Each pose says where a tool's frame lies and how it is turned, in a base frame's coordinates. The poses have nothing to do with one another.
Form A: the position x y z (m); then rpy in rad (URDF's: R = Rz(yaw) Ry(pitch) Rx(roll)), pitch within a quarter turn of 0, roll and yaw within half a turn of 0.
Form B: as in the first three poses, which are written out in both.
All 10 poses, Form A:
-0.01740 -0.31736 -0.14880 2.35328 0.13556 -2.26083
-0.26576 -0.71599 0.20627 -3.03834 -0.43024 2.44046
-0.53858 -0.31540 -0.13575 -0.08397 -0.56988 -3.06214
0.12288 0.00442 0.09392 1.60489 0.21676 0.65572
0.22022 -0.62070 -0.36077 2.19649 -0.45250 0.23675
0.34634 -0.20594 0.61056 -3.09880 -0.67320 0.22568
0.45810 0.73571 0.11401 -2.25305 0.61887 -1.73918
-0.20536 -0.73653 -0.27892 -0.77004 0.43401 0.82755
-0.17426 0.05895 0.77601 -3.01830 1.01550 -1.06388
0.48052 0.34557 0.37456 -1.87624 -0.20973 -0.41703
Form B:
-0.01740 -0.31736 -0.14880 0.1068 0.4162 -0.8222 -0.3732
-0.26576 -0.71599 0.20627 0.2175 -0.3247 -0.9201 -0.0259
-0.53858 -0.31540 -0.13575 0.0263 -0.2822 0.0291 -0.9585
0.12288 0.00442 0.09392 0.6791 0.6526 0.3014 0.1488
0.22022 -0.62070 -0.36077 0.4169 0.8737 0.0011 0.2507
0.34634 -0.20594 0.61056 0.0572 -0.9369 -0.1133 -0.3258
0.45810 0.73571 0.11401 0.4742 -0.4548 0.7416 -0.1354
-0.20536 -0.73653 -0.27892 0.7962 -0.4160 0.0352 0.4379
-0.17426 0.05895 0.77601 0.2925 -0.7365 0.4682 0.3909
0.48052 0.34557 0.37456 0.5578 -0.7975 0.1055 -0.2043

